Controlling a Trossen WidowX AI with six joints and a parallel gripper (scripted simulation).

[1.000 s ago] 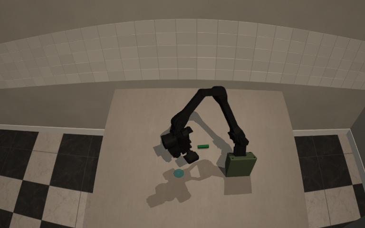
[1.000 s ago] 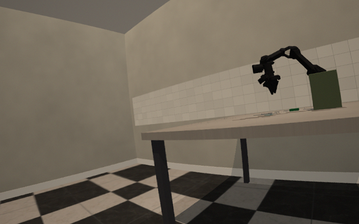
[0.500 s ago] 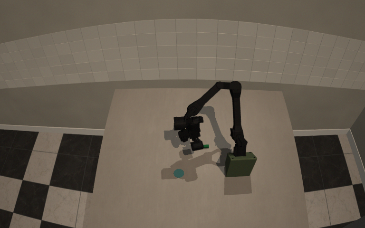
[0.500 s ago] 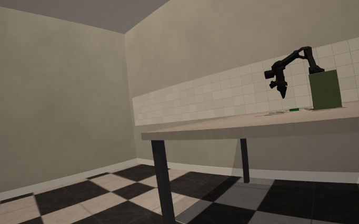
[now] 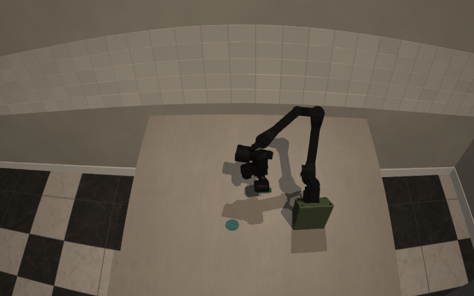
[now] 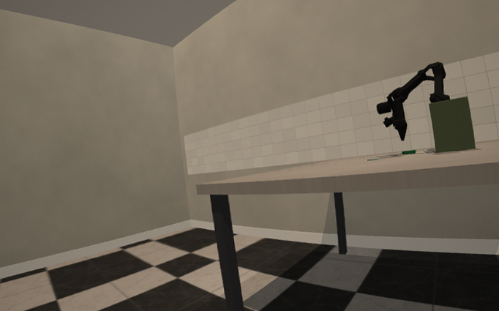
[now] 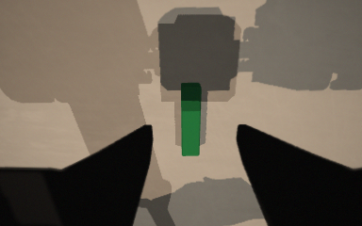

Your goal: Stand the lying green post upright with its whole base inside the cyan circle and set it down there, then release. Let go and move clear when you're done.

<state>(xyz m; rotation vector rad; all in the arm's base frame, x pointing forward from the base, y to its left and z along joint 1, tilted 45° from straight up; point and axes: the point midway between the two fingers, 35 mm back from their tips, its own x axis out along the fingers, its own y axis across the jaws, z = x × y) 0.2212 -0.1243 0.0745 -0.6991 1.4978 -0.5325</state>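
The green post lies 2 cm behind my hand and 10 cm below it. From my hand the other things lie so: cyan circle: 11 cm ahead, 18 cm to the left, 10 cm below.
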